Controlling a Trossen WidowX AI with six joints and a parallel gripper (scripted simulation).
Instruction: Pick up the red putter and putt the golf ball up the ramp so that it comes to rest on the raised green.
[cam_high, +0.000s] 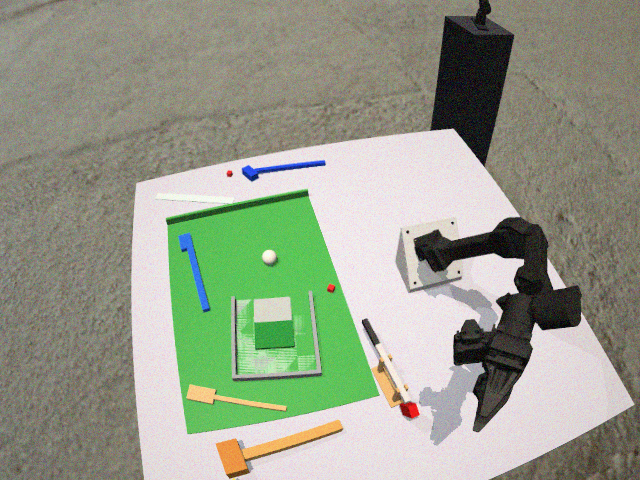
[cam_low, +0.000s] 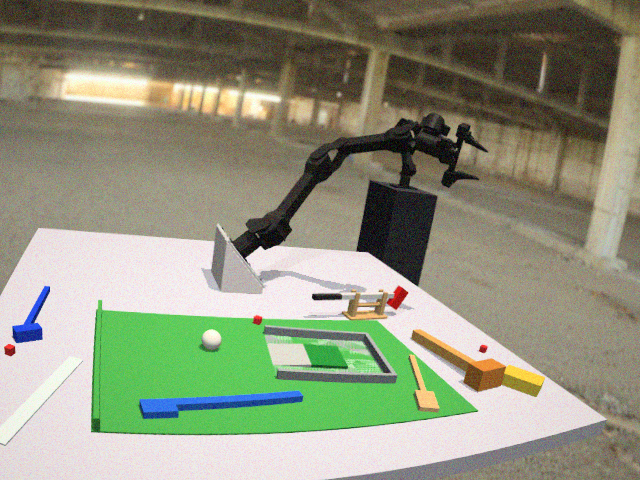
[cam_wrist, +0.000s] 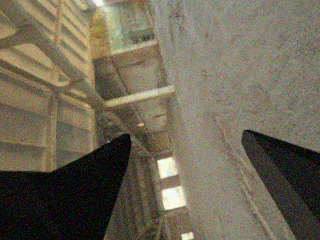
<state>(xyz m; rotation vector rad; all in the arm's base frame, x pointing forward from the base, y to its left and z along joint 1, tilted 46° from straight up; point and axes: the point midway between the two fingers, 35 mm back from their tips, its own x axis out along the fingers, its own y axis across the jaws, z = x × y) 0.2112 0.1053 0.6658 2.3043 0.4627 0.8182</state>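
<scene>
Right now my gripper tip is 400 mm above the red putter, 290 mm to the left of it and 50 mm past it. Round my gripper tip: wooden rack (430 mm below, 270 mm to the right, 40 mm behind); then green wall (1000 mm to the right, 450 mm below, 180 mm ahead); then white golf ball (750 mm to the right, 440 mm below, 130 mm ahead).
</scene>
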